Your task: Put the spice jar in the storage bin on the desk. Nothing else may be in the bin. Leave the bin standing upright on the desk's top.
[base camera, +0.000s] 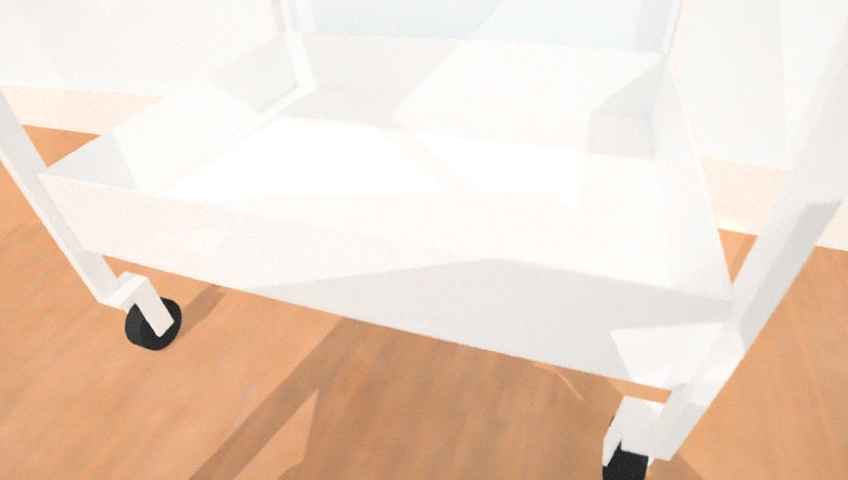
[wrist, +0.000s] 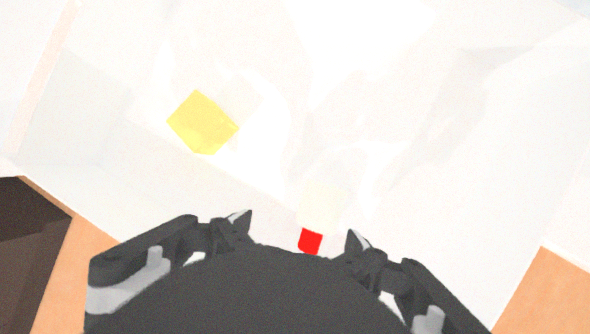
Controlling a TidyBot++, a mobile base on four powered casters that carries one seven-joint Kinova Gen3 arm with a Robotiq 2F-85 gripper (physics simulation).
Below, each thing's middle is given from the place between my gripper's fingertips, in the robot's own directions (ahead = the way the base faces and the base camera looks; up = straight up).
My gripper is now 2 cm to the left of the spice jar (wrist: 321, 204), 2 cm above it and 1 cm short of it.
